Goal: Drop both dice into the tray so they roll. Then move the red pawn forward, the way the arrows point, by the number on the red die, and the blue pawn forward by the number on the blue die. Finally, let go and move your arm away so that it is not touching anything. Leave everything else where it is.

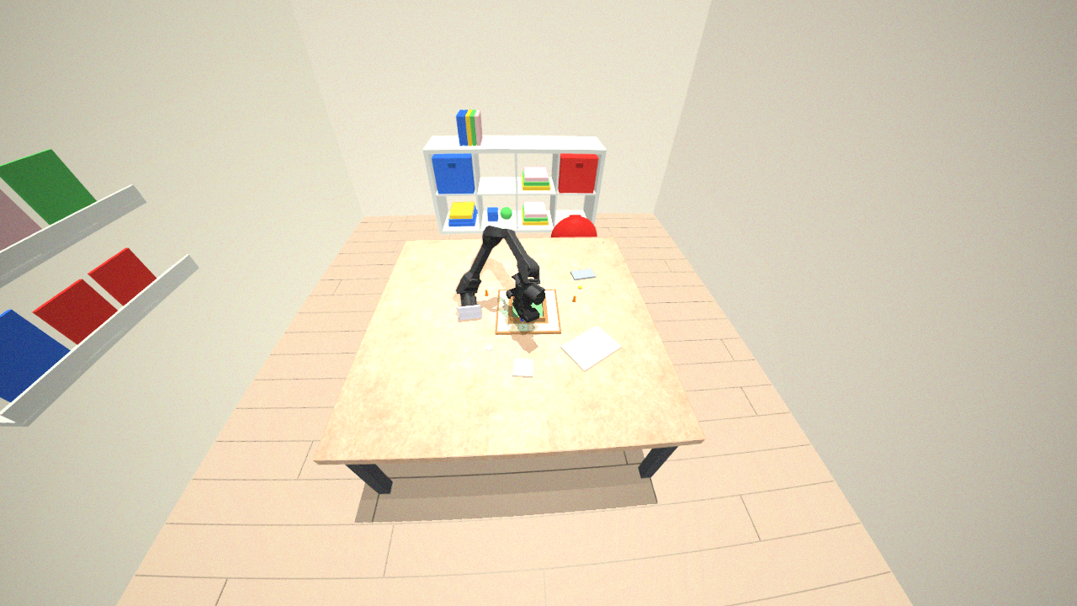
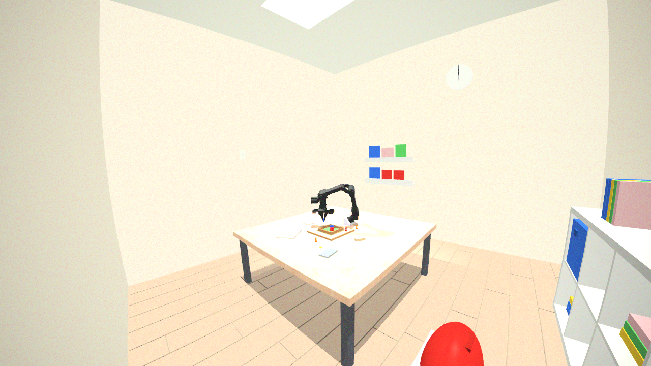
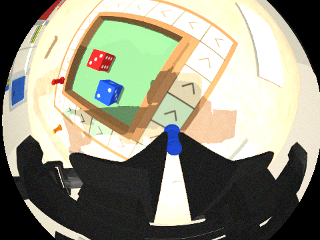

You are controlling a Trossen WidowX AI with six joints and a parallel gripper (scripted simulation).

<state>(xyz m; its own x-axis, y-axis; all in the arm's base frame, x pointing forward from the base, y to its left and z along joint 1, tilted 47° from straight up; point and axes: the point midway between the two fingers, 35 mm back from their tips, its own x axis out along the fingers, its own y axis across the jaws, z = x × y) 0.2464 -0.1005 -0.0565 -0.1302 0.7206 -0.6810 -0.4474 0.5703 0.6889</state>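
My gripper tip is now 30 mm short of the green tray, 110 mm to the right of it and 60 mm above it. Round my gripper tip: white sheet: 290 mm ahead, 120 mm to the right, 60 mm below; then blue pawn: 10 mm above; then red pawn: 30 mm behind, 220 mm to the left, 40 mm below.
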